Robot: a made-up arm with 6 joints. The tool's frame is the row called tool. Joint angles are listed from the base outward.
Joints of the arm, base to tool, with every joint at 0 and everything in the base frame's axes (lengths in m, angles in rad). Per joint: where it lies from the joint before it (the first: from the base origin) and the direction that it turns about. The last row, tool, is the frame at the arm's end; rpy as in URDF.
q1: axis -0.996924 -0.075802 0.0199 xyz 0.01 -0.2 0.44
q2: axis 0 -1 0 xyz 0.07 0.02 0.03
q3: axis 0 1 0 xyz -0.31 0.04 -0.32
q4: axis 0 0 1 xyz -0.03 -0.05 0.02
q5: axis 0.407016 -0.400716 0.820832 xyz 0.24 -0.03 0
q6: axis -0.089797 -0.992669 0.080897 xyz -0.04 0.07 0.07
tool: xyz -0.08 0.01 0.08 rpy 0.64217 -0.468 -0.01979
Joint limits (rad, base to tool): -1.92..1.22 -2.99..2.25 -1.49..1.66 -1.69..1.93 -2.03..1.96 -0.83..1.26
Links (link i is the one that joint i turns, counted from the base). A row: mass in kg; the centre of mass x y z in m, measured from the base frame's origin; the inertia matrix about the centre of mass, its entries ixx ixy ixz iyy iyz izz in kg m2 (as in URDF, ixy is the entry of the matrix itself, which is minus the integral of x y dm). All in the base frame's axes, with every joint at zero. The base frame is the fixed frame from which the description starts. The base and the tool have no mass.
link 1: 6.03; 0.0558 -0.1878 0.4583; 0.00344 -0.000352 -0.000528 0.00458 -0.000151 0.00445
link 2: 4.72; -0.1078 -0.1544 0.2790; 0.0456 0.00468 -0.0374 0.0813 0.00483 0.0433
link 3: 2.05; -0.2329 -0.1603 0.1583; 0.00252 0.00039 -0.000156 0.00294 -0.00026 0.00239
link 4: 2.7; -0.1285 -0.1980 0.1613; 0.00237 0.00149 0 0.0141 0 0.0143
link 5: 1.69; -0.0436 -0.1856 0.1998; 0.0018 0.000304 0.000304 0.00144 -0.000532 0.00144
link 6: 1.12; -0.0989 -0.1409 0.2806; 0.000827 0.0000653 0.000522 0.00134 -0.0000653 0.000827
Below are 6 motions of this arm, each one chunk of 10 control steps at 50 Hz.
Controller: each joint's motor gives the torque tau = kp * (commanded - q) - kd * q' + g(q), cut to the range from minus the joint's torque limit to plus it. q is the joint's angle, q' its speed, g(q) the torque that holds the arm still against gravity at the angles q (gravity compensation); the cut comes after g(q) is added. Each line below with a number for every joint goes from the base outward.
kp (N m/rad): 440 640 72 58 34 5.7
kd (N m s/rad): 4.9 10 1.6 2.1 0.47 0.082
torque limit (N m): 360 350 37 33 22 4.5
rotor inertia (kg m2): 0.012 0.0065 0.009 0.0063 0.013 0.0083
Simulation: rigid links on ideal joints. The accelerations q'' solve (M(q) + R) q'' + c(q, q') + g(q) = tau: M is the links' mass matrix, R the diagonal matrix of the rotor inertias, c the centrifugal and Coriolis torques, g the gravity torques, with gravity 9.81 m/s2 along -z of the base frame. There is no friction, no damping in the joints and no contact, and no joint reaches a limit. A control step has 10 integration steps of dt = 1/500 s. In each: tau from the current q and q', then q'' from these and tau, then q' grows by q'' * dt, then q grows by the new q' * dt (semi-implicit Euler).
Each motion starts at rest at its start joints. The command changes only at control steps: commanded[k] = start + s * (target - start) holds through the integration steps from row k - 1 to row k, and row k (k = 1, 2, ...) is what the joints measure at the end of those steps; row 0 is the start. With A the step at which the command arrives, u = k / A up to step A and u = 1 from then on. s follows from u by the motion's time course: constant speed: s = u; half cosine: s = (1 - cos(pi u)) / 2; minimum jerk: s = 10 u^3 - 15 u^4 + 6 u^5; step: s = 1 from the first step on.
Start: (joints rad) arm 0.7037 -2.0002 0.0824 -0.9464 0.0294 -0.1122
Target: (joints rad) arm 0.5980 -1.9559 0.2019 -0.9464 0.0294 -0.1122
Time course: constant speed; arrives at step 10
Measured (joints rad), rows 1 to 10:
1: 0.7030 -1.9999 0.0849 -0.9465 0.0316 -0.1123
2: 0.7007 -1.9988 0.0916 -0.9468 0.0370 -0.1117
3: 0.6960 -1.9965 0.1016 -0.9474 0.0439 -0.1092
4: 0.6885 -1.9927 0.1133 -0.9482 0.0499 -0.1039
5: 0.6781 -1.9875 0.1259 -0.9491 0.0531 -0.0962
6: 0.6648 -1.9814 0.1390 -0.9498 0.0530 -0.0877
7: 0.6492 -1.9746 0.1527 -0.9501 0.0498 -0.0803
8: 0.6318 -1.9678 0.1669 -0.9499 0.0443 -0.0762
9: 0.6134 -1.9611 0.1815 -0.9494 0.0375 -0.0769
10: 0.5949 -1.9550 0.1961 -0.9486 0.0303 -0.0832

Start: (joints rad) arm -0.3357 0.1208 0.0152 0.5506 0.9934 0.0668
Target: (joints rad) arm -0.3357 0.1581 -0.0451 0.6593 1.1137 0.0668
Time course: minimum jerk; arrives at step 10
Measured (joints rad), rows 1 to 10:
1: -0.3357 0.1208 0.0150 0.5507 0.9936 0.0668
2: -0.3355 0.1212 0.0138 0.5519 0.9955 0.0665
3: -0.3351 0.1223 0.0098 0.5555 1.0017 0.0655
4: -0.3344 0.1248 0.0017 0.5630 1.0146 0.0636
5: -0.3336 0.1292 -0.0106 0.5750 1.0349 0.0609
6: -0.3329 0.1355 -0.0256 0.5906 1.0607 0.0582
7: -0.3328 0.1433 -0.0400 0.6082 1.0878 0.0566
8: -0.3333 0.1516 -0.0503 0.6255 1.1111 0.0568
9: -0.3345 0.1594 -0.0538 0.6406 1.1266 0.0591
10: -0.3362 0.1655 -0.0502 0.6522 1.1329 0.0635

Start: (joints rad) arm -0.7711 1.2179 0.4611 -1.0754 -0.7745 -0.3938
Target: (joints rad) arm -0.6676 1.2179 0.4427 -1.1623 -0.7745 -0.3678
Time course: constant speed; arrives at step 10
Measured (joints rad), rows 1 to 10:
1: -0.7703 1.2179 0.4615 -1.0759 -0.7736 -0.3930
2: -0.7673 1.2177 0.4623 -1.0774 -0.7713 -0.3900
3: -0.7614 1.2174 0.4629 -1.0803 -0.7684 -0.3838
4: -0.7523 1.2169 0.4625 -1.0848 -0.7657 -0.3743
5: -0.7401 1.2165 0.4609 -1.0910 -0.7640 -0.3625
6: -0.7253 1.2163 0.4581 -1.0990 -0.7636 -0.3504
7: -0.7088 1.2162 0.4545 -1.1088 -0.7645 -0.3404
8: -0.6916 1.2165 0.4505 -1.1200 -0.7664 -0.3344
9: -0.6747 1.2170 0.4466 -1.1323 -0.7693 -0.3339
10: -0.6587 1.2178 0.4430 -1.1450 -0.7729 -0.3393

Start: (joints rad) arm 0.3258 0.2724 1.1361 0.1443 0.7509 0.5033
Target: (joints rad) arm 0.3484 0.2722 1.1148 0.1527 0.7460 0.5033
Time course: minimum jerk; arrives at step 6
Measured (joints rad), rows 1 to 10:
1: 0.3259 0.2724 1.1360 0.1445 0.7508 0.5034
2: 0.3266 0.2723 1.1353 0.1462 0.7504 0.5038
3: 0.3288 0.2720 1.1332 0.1504 0.7489 0.5049
4: 0.3327 0.2715 1.1292 0.1570 0.7459 0.5069
5: 0.3379 0.2709 1.1237 0.1637 0.7419 0.5092
6: 0.3431 0.2706 1.1180 0.1673 0.7380 0.5106
7: 0.3475 0.2705 1.1132 0.1666 0.7360 0.5103
8: 0.3507 0.2709 1.1101 0.1622 0.7370 0.5079
9: 0.3529 0.2717 1.1089 0.1559 0.7407 0.5039
10: 0.3543 0.2725 1.1092 0.1494 0.7462 0.4994

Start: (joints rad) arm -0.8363 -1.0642 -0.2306 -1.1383 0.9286 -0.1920
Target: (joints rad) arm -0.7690 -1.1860 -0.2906 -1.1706 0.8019 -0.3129
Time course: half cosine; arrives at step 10
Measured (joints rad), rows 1 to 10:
1: -0.8360 -1.0644 -0.2311 -1.1380 0.9282 -0.1920
2: -0.8343 -1.0656 -0.2330 -1.1367 0.9263 -0.1921
3: -0.8301 -1.0690 -0.2370 -1.1340 0.9211 -0.1920
4: -0.8225 -1.0758 -0.2431 -1.1300 0.9107 -0.1920
5: -0.8119 -1.0872 -0.2508 -1.1260 0.8939 -0.1930
6: -0.7994 -1.1036 -0.2594 -1.1237 0.8710 -0.1969
7: -0.7865 -1.1247 -0.2682 -1.1248 0.8438 -0.2066
8: -0.7747 -1.1490 -0.2764 -1.1305 0.8161 -0.2249
9: -0.7652 -1.1746 -0.2836 -1.1407 0.7921 -0.2533
10: -0.7588 -1.1986 -0.2891 -1.1551 0.7763 -0.2911

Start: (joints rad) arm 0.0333 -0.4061 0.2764 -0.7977 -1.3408 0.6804
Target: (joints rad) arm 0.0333 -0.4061 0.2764 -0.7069 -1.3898 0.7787
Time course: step
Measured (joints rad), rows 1 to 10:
1: 0.0370 -0.4077 0.2738 -0.7876 -1.3581 0.6919
2: 0.0409 -0.4097 0.2682 -0.7710 -1.3893 0.7176
3: 0.0410 -0.4105 0.2641 -0.7573 -1.4131 0.7470
4: 0.0385 -0.4099 0.2649 -0.7473 -1.4203 0.7726
5: 0.0358 -0.4088 0.2703 -0.7385 -1.4129 0.7918
6: 0.0337 -0.4075 0.2775 -0.7291 -1.3995 0.8048
7: 0.0320 -0.4063 0.2833 -0.7184 -1.3878 0.8131
8: 0.0306 -0.4053 0.2864 -0.7071 -1.3815 0.8171
9: 0.0293 -0.4045 0.2869 -0.6960 -1.3803 0.8167
10: 0.0285 -0.4039 0.2859 -0.6862 -1.3817 0.8117

